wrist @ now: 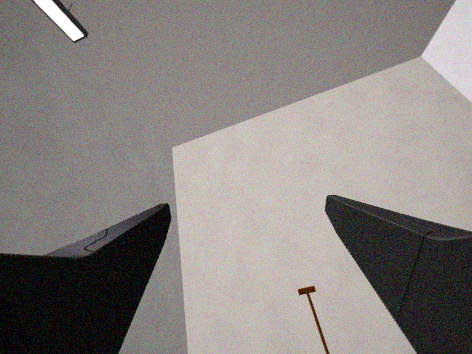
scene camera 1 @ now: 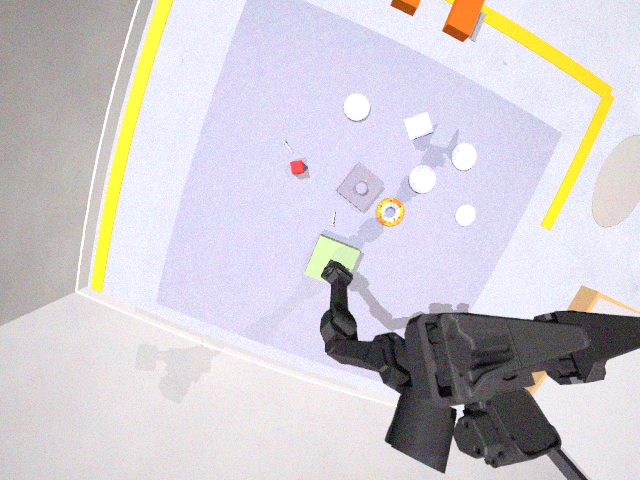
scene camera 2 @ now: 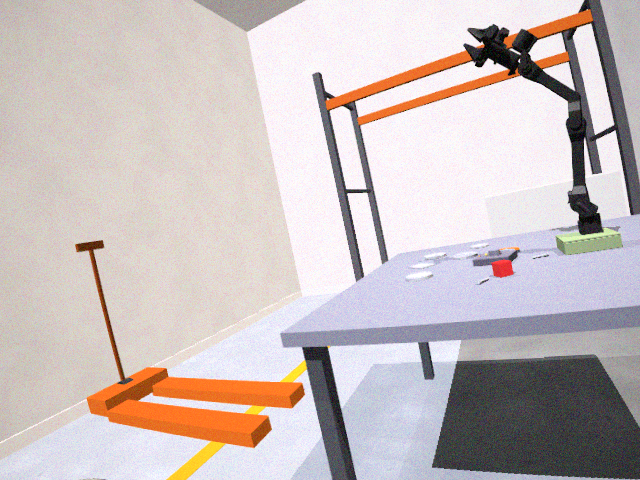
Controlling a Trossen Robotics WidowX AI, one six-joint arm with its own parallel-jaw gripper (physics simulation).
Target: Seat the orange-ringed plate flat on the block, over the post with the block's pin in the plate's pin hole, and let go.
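Where they show: gripper, fingertip midpoint: [wrist: 248, 206] [scene camera 1: 632, 330] [scene camera 2: 465, 36]; arm's base at its link origin: [scene camera 1: 333, 270] [scene camera 2: 591, 232].
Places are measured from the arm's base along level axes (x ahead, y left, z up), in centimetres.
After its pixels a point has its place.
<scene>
The orange-ringed plate [scene camera 1: 379, 212] @[x 27.4, y -3.7, z -3.4 cm] [scene camera 2: 511, 249] @[x 27.3, y -7.4, z -3.5 cm] lies on the table beside one corner of the block, apart from it. It has an open centre. The grey square block [scene camera 1: 349, 192] @[x 27.7, y 10.1, z -2.2 cm] [scene camera 2: 491, 260] @[x 31.5, y 13.8, z -3.0 cm] lies flat on the table. Its round post [scene camera 1: 361, 188] @[x 31.1, y 7.4, z -0.3 cm] stands bare in the middle, with small yellow and orange marks near it; which of them is the pin is too small to tell. My gripper [scene camera 2: 466, 37] @[x 26.5, y 1.7, z 77.6 cm] [wrist: 248, 206] @[x 26.5, y 1.7, z 77.6 cm] is open and empty, high above the table and tilted upward. The wrist view shows wall and ceiling between its fingers; plate and block do not show there.
A red cube [scene camera 1: 297, 167] @[x 25.6, y 30.7, z -0.6 cm] [scene camera 2: 502, 268] @[x 25.2, y 33.1, z -2.1 cm] and two thin small pieces lie near the block. Several white discs [scene camera 1: 356, 107] @[x 54.5, y 23.8, z -3.5 cm] and a white square piece [scene camera 1: 418, 125] @[x 61.7, y 1.3, z -4.0 cm] lie beyond it. The arm's base stands on a green slab [scene camera 1: 325, 253] @[x 4.0, y 6.0, z 0.0 cm] [scene camera 2: 589, 243] @[x 1.6, y 10.0, z -1.9 cm].
</scene>
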